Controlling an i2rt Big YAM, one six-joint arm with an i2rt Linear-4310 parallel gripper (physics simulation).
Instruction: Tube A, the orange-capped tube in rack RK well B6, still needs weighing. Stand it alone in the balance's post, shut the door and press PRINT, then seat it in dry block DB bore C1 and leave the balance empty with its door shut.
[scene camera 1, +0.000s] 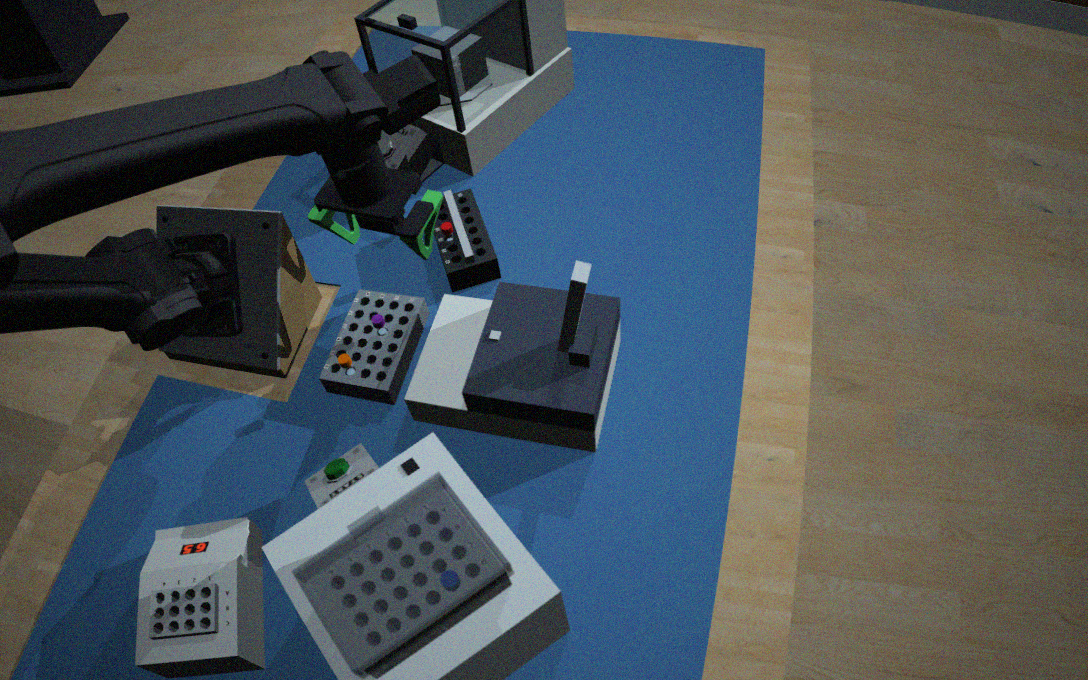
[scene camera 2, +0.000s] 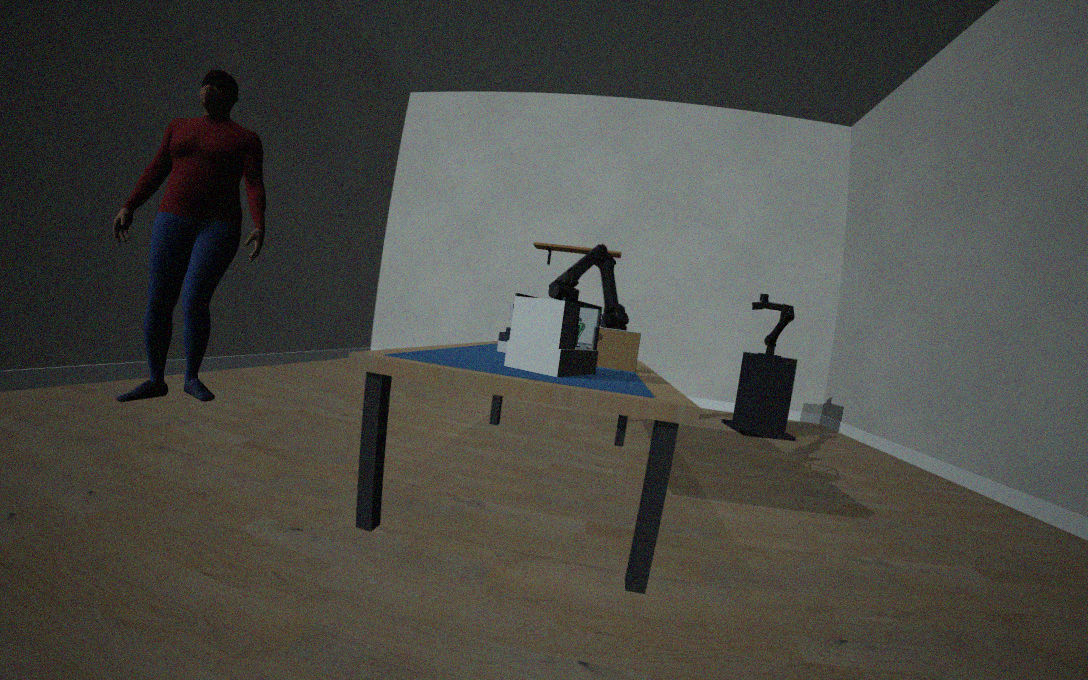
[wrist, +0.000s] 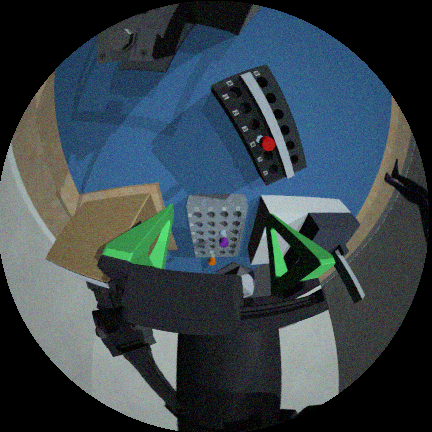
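Seen in the pictures: gripper, fingertip midpoint: (scene camera 1: 391, 247) (wrist: 222, 213); arm's base at its link origin: (scene camera 1: 210, 284) (scene camera 2: 615, 345).
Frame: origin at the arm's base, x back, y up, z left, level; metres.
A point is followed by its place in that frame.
Orange-capped Tube A (scene camera 1: 344, 359) {x -0.188, y -0.034, z -0.069 m} (wrist: 212, 261) {x -0.189, y -0.034, z -0.062 m} stands in the grey rack RK (scene camera 1: 361, 390) {x -0.203, y -0.068, z -0.086 m} (wrist: 215, 199) {x -0.206, y -0.072, z 0.043 m}, beside a purple-capped tube (scene camera 1: 377, 319) {x -0.213, y -0.034, z -0.014 m} (wrist: 224, 242) {x -0.213, y -0.034, z -0.009 m}. My gripper (scene camera 1: 390, 246) {x -0.213, y -0.008, z 0.070 m} (wrist: 222, 213) {x -0.213, y -0.008, z 0.070 m} is open and empty. It hangs above the mat, between the balance and the grey rack, left of the black rack in scene camera 1. The glass-walled balance (scene camera 1: 521, 104) {x -0.315, y -0.039, z 0.375 m} (scene camera 2: 535, 332) {x -0.296, y 0.021, z 0.529 m} stands at the top of scene camera 1; my arm covers part of it, and I cannot tell its door's state. The PRINT box (wrist: 120, 42) is near it. Dry block DB (scene camera 1: 180, 573) {x -0.083, y -0.026, z -0.333 m} shows red digits.
A black rack (scene camera 1: 473, 276) {x -0.298, y -0.071, z 0.083 m} (wrist: 280, 115) {x -0.287, y -0.058, z 0.156 m} holds a red-capped tube (scene camera 1: 446, 228) {x -0.263, y -0.032, z 0.124 m} (wrist: 268, 143) {x -0.262, y -0.032, z 0.128 m}. A dark-lidded device (scene camera 1: 521, 368) {x -0.387, y -0.009, z -0.081 m} with an upright handle stands right of the grey rack. A white tray device (scene camera 1: 513, 545) {x -0.416, y 0.047, z -0.280 m} and a green-button box (scene camera 1: 336, 469) {x -0.225, y -0.015, z -0.205 m} stand lower. A person (scene camera 2: 212, 168) stands beyond the table.
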